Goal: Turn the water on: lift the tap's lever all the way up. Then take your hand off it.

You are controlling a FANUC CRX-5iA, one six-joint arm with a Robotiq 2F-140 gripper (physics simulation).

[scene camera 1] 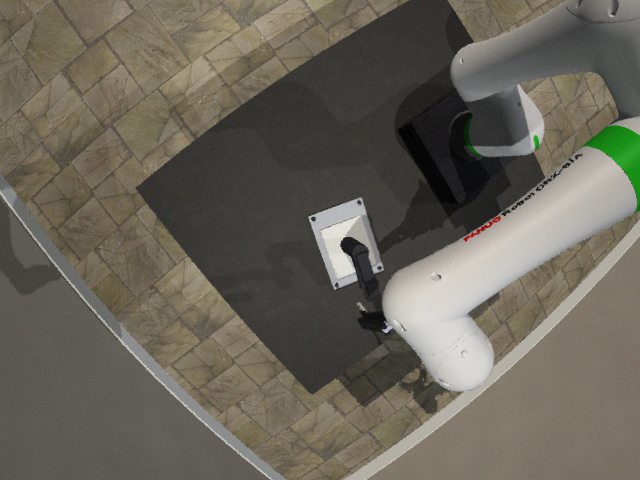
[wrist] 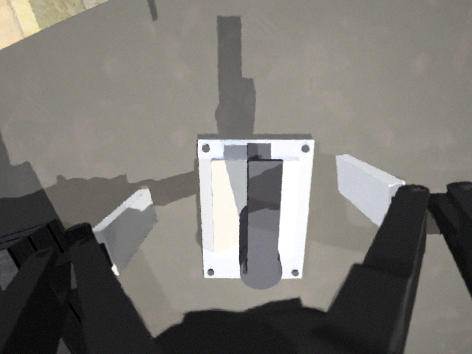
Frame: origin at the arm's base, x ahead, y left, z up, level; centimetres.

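Where they show: gripper, fingertip midpoint: (wrist: pixel 243 189); arm's base, origin of the base link: (scene camera 1: pixel 469 135).
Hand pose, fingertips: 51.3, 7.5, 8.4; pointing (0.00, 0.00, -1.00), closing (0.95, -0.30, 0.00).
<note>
Things, the pixels of their top centre, and the offset from my fingertips, as dx, dy, dz. "pt": a spot on its surface instead. Level surfaces: height alone.
- dark grey tap, surface spot: (wrist: pixel 261 274) pt -3.1, -10.1, -3.6
- white base plate, middle of its top: (wrist: pixel 254 216) (scene camera 1: pixel 348 244) -3.3, -10.5, -18.0
- dark mat, its level: dz -19.2
The dark grey tap (scene camera 1: pixel 351 245) (wrist: pixel 261 274) stands on a white base plate (scene camera 1: pixel 336 215) (wrist: pixel 206 210) with bolts at its corners. Its dark lever (scene camera 1: pixel 363 263) (wrist: pixel 265 225) points away from the round body, up the wrist view. Seen from above, lever and spout largely overlap, and the lever's height cannot be told. My gripper (scene camera 1: pixel 373 317) (wrist: pixel 243 189) is wide open and empty. In the scene view it is beyond the lever's far end, apart from it. In the wrist view its pale fingertips flank the plate and lever left and right, with gaps on both sides.
The white robot arm (scene camera 1: pixel 496 253) reaches in from the right, its elbow close beside the lever's end in the scene view. The robot's black base block (scene camera 1: pixel 436 165) is at the upper right on the dark mat (scene camera 1: pixel 232 180). Stone tiles (scene camera 1: pixel 149 129) surround the mat.
</note>
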